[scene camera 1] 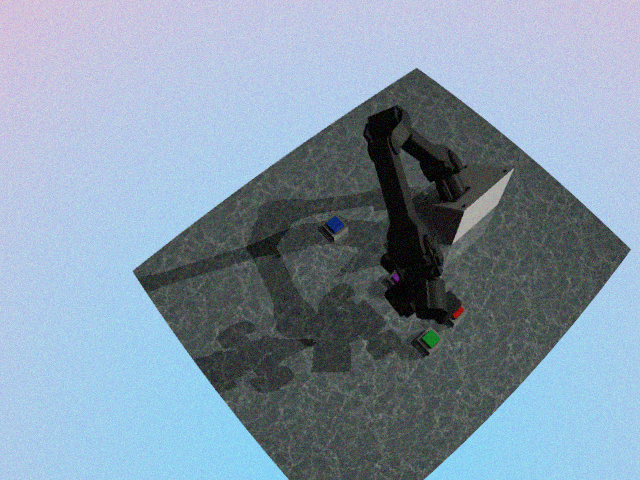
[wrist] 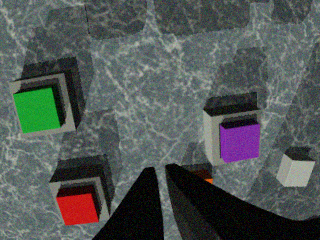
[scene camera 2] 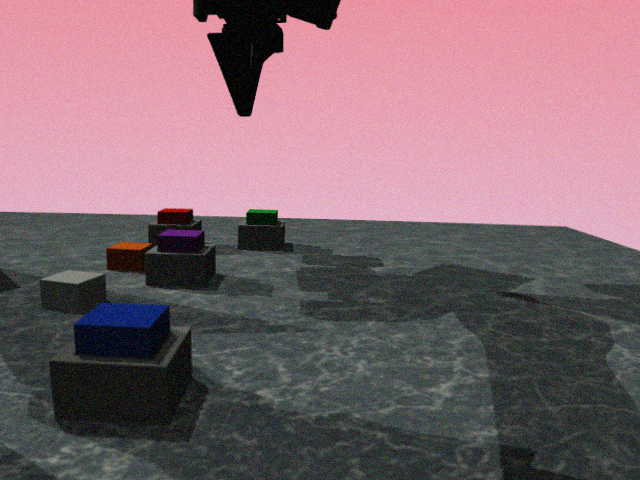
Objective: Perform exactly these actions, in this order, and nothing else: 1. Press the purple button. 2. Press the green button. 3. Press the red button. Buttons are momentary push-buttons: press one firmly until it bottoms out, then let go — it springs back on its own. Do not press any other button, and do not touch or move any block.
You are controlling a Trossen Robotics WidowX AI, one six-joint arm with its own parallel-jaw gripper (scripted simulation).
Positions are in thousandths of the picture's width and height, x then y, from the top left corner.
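I can see my gripper in scene camera 1 (651, 618). My gripper is also there in the wrist view (502, 735), and I find my gripper again in scene camera 2 (382, 243).
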